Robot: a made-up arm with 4 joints.
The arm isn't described. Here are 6 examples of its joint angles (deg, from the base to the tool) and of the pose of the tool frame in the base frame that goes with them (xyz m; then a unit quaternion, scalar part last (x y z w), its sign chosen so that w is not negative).
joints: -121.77 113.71 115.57 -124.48
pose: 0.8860 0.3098 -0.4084 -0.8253 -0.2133 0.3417 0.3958
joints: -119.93 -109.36 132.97 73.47
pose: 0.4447 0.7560 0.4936 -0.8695 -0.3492 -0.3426 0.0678
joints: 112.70 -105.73 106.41 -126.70
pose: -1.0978 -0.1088 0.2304 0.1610 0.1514 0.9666 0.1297
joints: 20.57 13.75 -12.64 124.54
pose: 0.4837 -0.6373 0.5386 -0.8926 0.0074 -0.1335 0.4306
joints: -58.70 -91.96 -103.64 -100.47
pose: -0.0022 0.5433 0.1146 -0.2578 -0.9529 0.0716 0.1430
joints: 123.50 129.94 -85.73 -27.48
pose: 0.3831 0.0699 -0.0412 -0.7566 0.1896 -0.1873 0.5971
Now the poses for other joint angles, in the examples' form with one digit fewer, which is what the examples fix.
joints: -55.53 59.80 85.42 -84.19
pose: 0.688 -0.826 0.321 0.910 -0.273 -0.054 0.307
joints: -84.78 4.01 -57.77 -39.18
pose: -0.134 0.434 0.457 0.115 0.285 0.903 0.300
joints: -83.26 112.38 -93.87 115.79
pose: -0.326 -0.245 0.155 0.053 0.911 0.405 0.058
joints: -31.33 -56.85 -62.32 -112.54
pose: 0.457 0.468 -0.041 0.571 0.788 -0.025 0.228
